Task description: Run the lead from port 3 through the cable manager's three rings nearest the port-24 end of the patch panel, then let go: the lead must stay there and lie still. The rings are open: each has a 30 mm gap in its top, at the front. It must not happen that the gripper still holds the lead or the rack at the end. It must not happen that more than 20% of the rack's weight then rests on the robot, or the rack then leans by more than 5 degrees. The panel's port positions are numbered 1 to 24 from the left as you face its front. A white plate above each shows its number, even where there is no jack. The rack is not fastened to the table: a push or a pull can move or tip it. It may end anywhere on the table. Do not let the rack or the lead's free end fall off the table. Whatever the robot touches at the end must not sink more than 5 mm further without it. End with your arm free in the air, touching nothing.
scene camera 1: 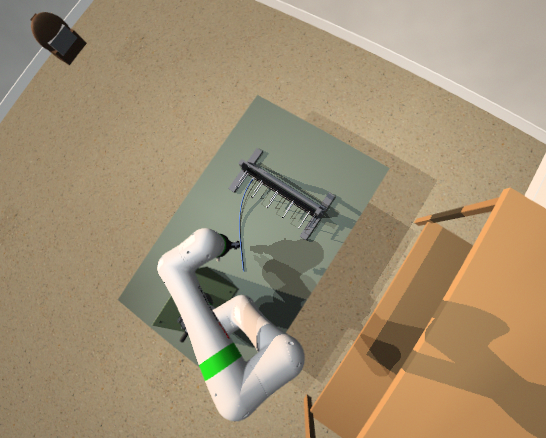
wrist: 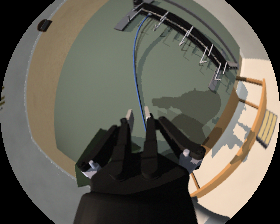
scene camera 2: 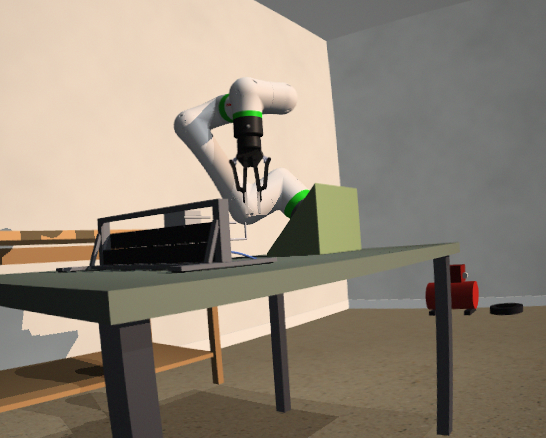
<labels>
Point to a dark rack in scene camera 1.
246, 167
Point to a dark rack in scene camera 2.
At 218, 242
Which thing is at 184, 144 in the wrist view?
My gripper.
</labels>
